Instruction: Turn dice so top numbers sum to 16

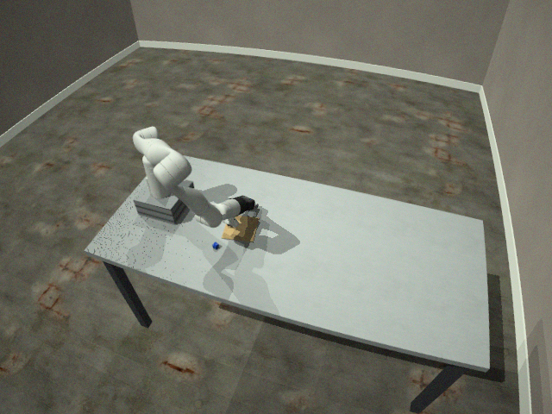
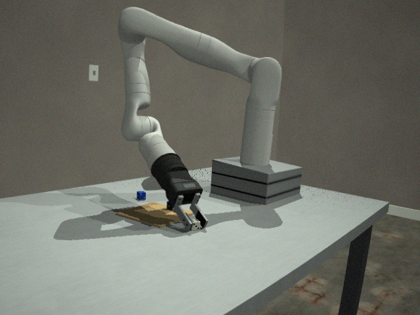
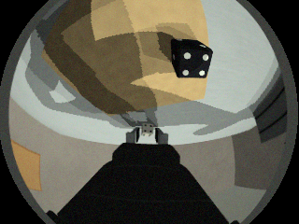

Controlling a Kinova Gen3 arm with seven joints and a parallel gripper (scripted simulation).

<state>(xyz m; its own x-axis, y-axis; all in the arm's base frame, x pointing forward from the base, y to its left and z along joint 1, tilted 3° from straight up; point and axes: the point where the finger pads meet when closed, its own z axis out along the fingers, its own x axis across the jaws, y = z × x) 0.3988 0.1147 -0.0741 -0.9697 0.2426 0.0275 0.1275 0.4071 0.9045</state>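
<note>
Now: hand 10 mm above the white die. The rest, counted from my hand: tan mat: 10 mm behind, 130 mm to the right, 20 mm below; blue die: 70 mm behind, 260 mm to the right, 10 mm below; black die: 60 mm behind, 130 mm to the right, 10 mm below.
</note>
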